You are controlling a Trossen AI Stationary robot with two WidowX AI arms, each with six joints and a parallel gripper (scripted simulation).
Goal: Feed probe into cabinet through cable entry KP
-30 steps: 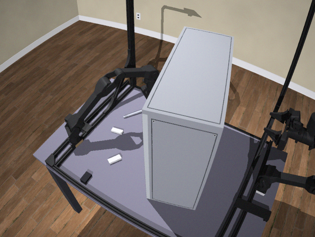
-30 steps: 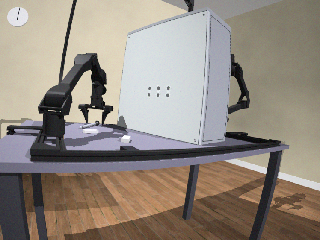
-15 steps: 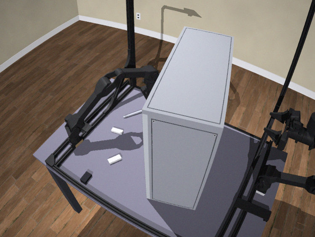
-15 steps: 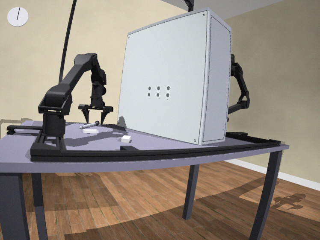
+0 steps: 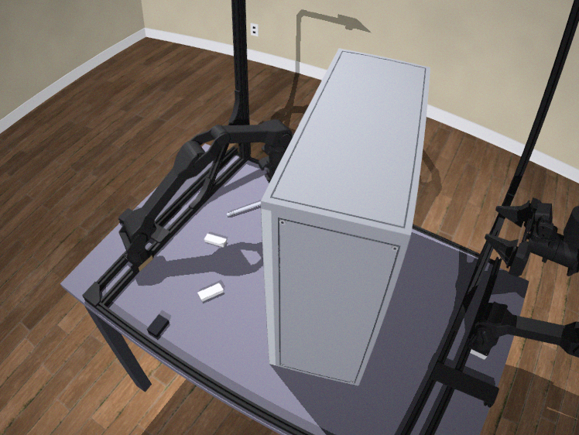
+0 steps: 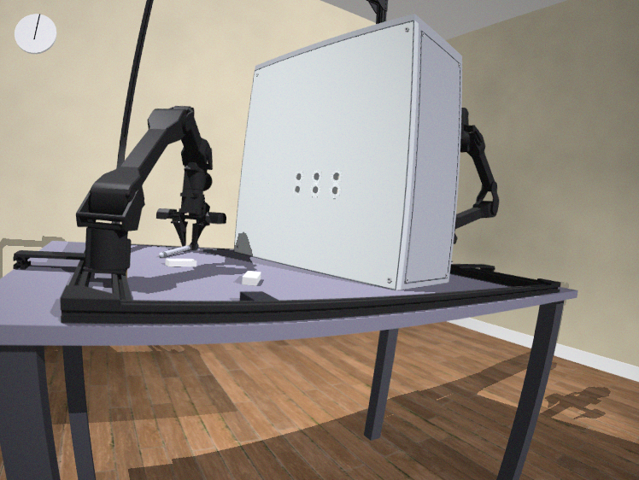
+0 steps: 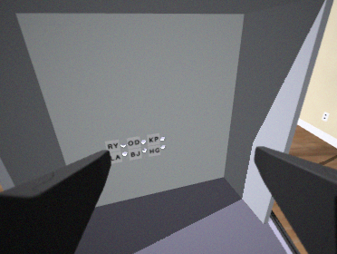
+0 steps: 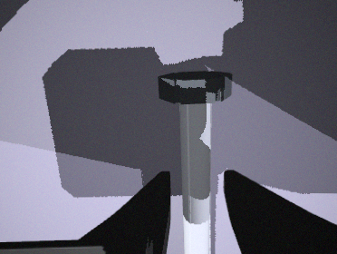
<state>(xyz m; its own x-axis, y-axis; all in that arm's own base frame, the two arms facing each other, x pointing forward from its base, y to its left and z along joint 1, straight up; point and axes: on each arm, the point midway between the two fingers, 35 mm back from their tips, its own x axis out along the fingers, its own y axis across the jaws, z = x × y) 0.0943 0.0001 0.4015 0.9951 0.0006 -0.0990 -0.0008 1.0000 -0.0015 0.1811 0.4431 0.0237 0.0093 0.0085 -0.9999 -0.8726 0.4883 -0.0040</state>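
The probe lies 50 mm to the right of my right hand, 40 mm ahead of it and 30 mm below it. From my right hand the other things lie so: black block 550 mm ahead, 160 mm to the right, 40 mm below.
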